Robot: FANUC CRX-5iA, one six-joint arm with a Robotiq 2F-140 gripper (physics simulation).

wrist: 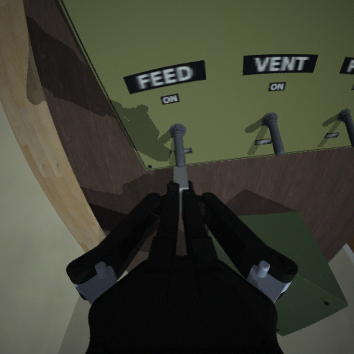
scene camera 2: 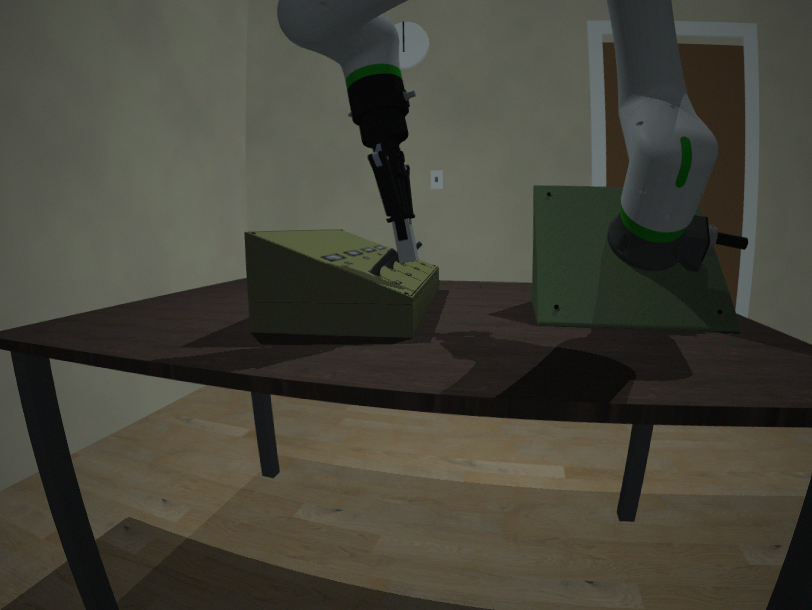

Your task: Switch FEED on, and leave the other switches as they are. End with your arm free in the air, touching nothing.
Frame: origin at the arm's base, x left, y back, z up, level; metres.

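Seen in the pictures: gripper, between the fingertips: (wrist: 179, 175) (scene camera 2: 409, 261); arm's base, origin of its link: (scene camera 2: 645, 241).
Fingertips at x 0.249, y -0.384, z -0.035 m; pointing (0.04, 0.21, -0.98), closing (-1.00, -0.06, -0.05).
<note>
Offsets run from my fingertips to a thing's top centre. "*": to the spot under its first point. Level surfaces: height alone.
The olive sloped console (scene camera 2: 328, 318) (wrist: 225, 30) carries grey toggle levers. In the wrist view, the FEED lever {dz +0.021, dx +0.004, dy -0.041 m} (wrist: 179, 146) points down the panel, away from its ON label {* dz -0.002, dx +0.017, dy -0.098 m} (wrist: 170, 99). The VENT lever {dz +0.021, dx -0.113, dy -0.069 m} (wrist: 275, 136) and a third lever {* dz +0.000, dx -0.223, dy -0.103 m} (wrist: 348, 125), partly cut off at the right edge, point the same way. My gripper (scene camera 2: 408, 258) (wrist: 179, 175) is shut and empty. Its tips are low over the console's lower slope, right at the free end of the FEED lever; whether they touch it I cannot tell.
The console stands on the dark table {dz -0.106 m} (scene camera 2: 150, 321) (wrist: 65, 120). A green box (scene camera 2: 571, 262) (wrist: 300, 260) stands to its right in the scene view. The arm's large grey joint (scene camera 2: 669, 151) hangs in front of that box. A wall with a door is behind.
</note>
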